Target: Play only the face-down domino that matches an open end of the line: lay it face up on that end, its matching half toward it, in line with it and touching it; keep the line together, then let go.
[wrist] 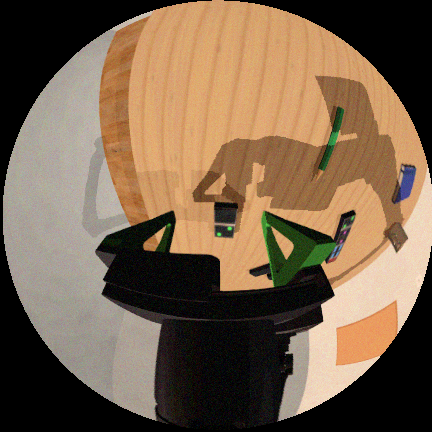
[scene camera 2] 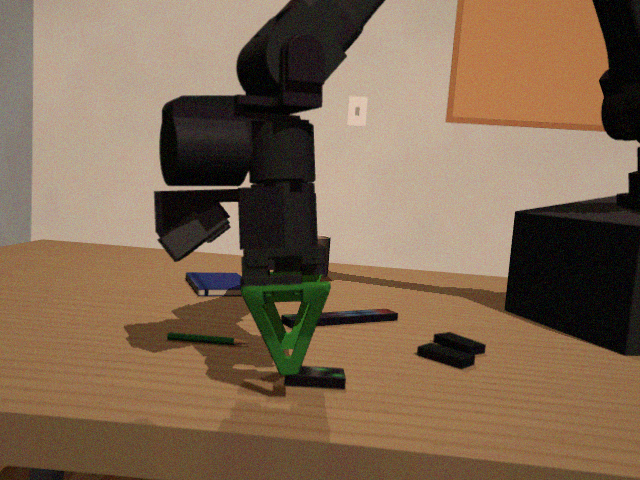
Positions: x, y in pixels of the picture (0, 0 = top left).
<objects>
my gripper: wrist 217, 215; scene camera 2 289, 360
black domino: wrist; scene camera 2
same spot on black domino: (wrist: 224, 213) = (scene camera 2: 299, 371)
</objects>
